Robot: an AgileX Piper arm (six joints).
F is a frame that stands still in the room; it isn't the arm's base.
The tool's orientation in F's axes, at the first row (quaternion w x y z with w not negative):
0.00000, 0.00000, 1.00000, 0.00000
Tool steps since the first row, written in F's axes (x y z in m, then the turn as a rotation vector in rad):
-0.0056, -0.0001, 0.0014, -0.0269, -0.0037, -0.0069
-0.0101, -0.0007, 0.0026, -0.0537, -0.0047, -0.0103
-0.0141, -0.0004, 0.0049, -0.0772, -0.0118, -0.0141
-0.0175, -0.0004, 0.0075, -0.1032, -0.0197, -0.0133
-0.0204, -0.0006, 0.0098, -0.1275, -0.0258, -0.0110
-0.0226, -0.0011, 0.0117, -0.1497, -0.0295, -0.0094
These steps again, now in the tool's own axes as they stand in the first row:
0.0056, -0.0001, -0.0014, 0.0269, -0.0037, 0.0069
0.0101, -0.0007, -0.0026, 0.0537, -0.0047, 0.0103
0.0141, -0.0004, -0.0049, 0.0772, -0.0118, 0.0141
0.0175, -0.0004, -0.0075, 0.1032, -0.0197, 0.0133
0.0204, -0.0006, -0.0098, 0.1275, -0.0258, 0.0110
0.0226, -0.0011, -0.0117, 0.1497, -0.0295, 0.0094

